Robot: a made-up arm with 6 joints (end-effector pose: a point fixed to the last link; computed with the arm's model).
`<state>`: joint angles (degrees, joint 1 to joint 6).
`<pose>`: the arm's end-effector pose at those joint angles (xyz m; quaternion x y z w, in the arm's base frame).
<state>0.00 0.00 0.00 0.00 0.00 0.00</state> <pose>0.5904 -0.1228 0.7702 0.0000 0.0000 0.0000 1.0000</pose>
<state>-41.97 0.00 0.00 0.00 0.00 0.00</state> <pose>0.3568 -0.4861 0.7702 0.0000 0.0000 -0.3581 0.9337</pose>
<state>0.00 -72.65 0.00 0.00 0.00 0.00</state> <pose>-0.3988 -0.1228 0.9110 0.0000 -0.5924 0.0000 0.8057</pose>
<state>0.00 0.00 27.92 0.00 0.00 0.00</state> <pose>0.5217 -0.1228 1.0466 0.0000 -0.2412 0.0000 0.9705</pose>
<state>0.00 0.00 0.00 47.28 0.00 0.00</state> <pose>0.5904 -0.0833 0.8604 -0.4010 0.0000 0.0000 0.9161</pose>
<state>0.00 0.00 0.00 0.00 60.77 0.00</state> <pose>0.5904 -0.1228 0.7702 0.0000 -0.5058 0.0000 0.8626</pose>
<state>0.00 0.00 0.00 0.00 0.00 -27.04</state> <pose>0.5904 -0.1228 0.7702 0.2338 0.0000 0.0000 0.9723</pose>
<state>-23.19 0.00 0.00 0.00 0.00 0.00</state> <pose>0.4943 -0.3454 0.7702 0.0000 0.0000 -0.2010 0.9796</pose>
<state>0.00 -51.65 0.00 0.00 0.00 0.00</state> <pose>-0.1060 -0.1228 1.0046 0.0000 -0.4356 0.0000 0.9001</pose>
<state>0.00 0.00 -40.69 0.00 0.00 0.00</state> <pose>0.4477 -0.1228 0.3853 0.0000 0.3477 0.0000 0.9376</pose>
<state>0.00 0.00 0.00 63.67 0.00 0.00</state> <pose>0.5904 -0.0545 0.8803 -0.5275 0.0000 0.0000 0.8496</pose>
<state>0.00 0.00 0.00 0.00 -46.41 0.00</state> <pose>0.5904 -0.1228 0.7702 0.0000 0.3940 0.0000 0.9191</pose>
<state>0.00 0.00 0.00 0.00 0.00 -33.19</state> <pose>0.5904 -0.1228 0.7702 0.2856 0.0000 0.0000 0.9583</pose>
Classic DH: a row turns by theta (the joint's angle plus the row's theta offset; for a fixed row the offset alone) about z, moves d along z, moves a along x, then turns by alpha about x. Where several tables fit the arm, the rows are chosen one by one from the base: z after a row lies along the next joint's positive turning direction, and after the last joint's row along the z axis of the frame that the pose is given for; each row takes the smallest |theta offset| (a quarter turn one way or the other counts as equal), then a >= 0, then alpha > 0; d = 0 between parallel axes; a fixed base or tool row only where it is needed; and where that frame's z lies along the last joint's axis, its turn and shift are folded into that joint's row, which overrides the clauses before.
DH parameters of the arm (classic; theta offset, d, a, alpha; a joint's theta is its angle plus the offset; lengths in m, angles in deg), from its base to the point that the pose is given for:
joint 1: 0 0.1679 0 -90
joint 2: -90 0 0.6023 180
joint 3: 0 0 0 -90
joint 4: 0 -0.5904 0 90
joint 5: 0 0.1228 0 -90
joint 6: 90 0 0 90
tool (fixed): -90 0 0 0

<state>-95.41 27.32 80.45 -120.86 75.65 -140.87</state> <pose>-0.0047 -0.7178 1.1121 -0.0989 0.5679 -0.7856 0.2247</pose>
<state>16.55 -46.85 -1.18 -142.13 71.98 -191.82</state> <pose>-0.0017 0.1006 0.9495 -0.0982 0.1732 -0.1609 0.9667</pose>
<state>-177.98 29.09 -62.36 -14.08 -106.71 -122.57</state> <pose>-0.2521 0.1103 0.1048 -0.4837 -0.0875 -0.1667 0.8548</pose>
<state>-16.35 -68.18 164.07 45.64 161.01 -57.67</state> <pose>-0.8409 0.1572 -0.1288 0.6776 -0.2207 0.2334 0.6615</pose>
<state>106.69 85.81 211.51 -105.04 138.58 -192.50</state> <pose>-0.1318 0.3285 0.7606 0.2620 0.4179 0.3197 0.8090</pose>
